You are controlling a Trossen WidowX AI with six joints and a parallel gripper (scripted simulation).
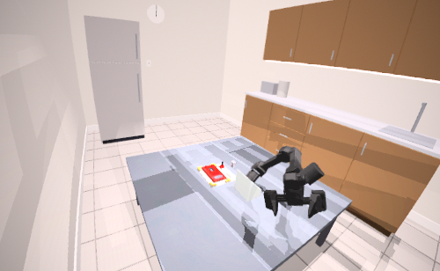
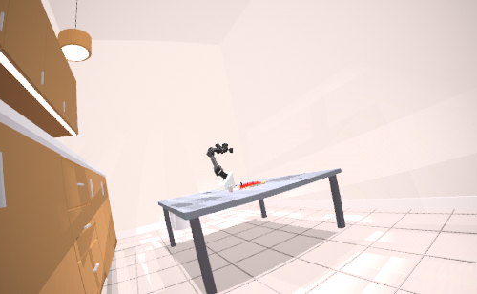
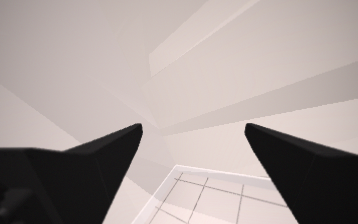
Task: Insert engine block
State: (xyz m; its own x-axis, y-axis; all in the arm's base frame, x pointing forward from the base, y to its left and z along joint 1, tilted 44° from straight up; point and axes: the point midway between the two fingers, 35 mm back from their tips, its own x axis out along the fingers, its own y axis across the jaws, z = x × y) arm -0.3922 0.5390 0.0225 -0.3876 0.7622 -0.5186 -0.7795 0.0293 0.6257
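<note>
Right now the engine block is 770 mm ahead of my gripper tip, 580 mm to the right of it and 430 mm below it. Round my gripper tip: black stem 810 mm ahead, 480 mm to the right, 420 mm below.
</note>
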